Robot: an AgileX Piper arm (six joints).
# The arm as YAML. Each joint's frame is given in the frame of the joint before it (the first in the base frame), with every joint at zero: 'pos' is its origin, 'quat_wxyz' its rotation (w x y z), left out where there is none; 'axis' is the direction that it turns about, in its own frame. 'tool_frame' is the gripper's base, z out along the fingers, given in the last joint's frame.
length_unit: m
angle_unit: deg
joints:
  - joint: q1
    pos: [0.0, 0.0, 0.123]
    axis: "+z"
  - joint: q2
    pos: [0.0, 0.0, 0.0]
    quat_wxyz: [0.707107, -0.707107, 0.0, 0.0]
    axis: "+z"
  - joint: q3
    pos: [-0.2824, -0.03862, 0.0]
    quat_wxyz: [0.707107, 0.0, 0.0, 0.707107]
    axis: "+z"
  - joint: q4
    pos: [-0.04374, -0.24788, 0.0]
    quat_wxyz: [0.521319, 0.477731, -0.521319, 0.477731]
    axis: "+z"
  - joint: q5
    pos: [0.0, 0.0, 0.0]
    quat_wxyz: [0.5, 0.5, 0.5, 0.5]
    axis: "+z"
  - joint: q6
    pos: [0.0, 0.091, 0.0]
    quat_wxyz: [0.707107, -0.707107, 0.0, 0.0]
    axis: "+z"
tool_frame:
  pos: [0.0, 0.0, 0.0]
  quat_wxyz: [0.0, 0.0, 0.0, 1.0]
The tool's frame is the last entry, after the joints.
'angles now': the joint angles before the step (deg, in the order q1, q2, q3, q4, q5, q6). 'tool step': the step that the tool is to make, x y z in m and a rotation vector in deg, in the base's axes. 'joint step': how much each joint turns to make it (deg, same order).
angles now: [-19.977 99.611 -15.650 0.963 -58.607 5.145]
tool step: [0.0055 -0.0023 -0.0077 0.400 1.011 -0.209]
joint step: [0.004 2.730 -1.247 0.215 -0.396 -0.001]
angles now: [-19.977 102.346 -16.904 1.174 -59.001 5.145]
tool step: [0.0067 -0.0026 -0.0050 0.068 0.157 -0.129]
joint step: [0.010 2.215 -1.515 0.139 -0.530 -0.001]
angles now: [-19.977 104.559 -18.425 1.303 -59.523 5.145]
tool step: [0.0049 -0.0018 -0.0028 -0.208 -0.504 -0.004]
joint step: [0.001 1.566 -1.037 0.001 -1.074 0.001]
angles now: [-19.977 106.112 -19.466 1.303 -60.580 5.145]
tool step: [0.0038 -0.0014 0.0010 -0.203 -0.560 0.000]
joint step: [-0.006 0.251 -0.854 -0.006 0.007 0.001]
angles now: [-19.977 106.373 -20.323 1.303 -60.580 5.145]
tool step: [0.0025 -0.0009 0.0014 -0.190 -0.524 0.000]
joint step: [0.003 0.008 -0.552 0.002 -0.014 0.000]
